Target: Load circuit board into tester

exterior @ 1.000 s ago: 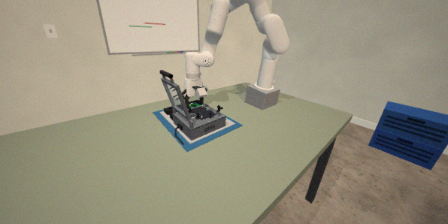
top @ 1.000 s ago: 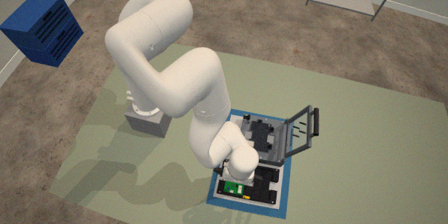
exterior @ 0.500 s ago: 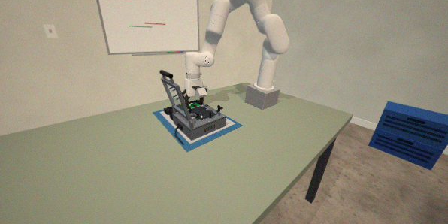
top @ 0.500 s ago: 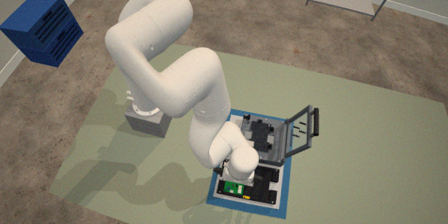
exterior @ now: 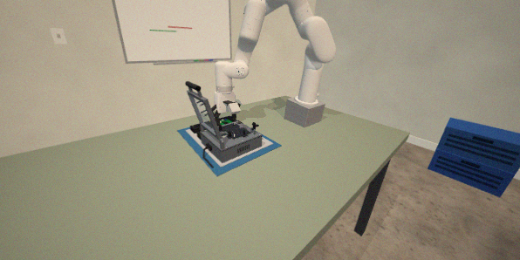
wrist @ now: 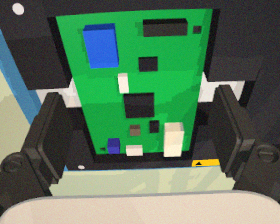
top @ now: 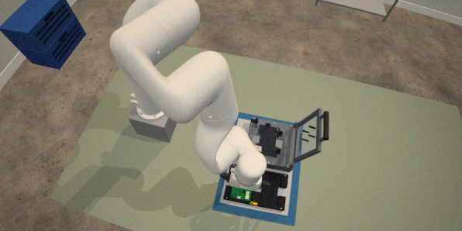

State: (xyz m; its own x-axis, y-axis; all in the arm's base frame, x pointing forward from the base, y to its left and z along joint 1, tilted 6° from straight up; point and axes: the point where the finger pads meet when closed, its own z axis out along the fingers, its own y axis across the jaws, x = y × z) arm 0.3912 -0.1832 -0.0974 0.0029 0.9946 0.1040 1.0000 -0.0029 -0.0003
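Now: hand 1 cm above the green circuit board. Round my hand: tester lid 18 cm ahead, 17 cm to the left, 15 cm above; latch hook 23 cm to the left, 5 cm above.
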